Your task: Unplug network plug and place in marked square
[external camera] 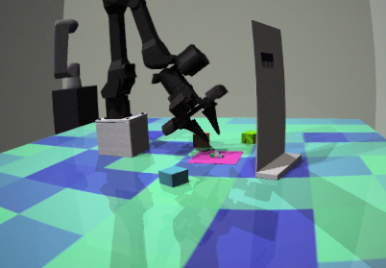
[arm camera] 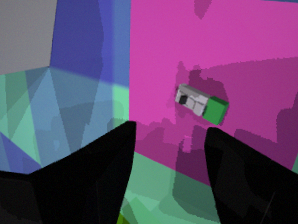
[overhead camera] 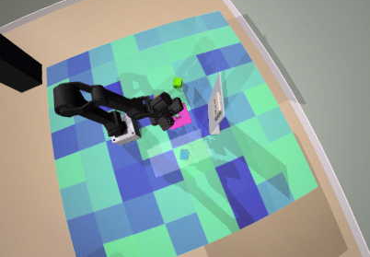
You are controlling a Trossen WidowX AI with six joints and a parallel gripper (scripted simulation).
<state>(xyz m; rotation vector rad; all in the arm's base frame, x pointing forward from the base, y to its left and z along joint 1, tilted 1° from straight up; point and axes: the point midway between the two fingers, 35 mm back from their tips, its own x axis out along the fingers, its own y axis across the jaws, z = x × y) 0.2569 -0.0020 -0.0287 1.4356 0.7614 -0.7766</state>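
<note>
The network plug lies 1 cm ahead of my gripper tip and 4 cm below it. From my gripper tip the other things lie so: grey upright panel (16 cm ahead, 9 cm to the right, 10 cm above); then magenta marked square (1 cm ahead, 5 cm below).
</note>
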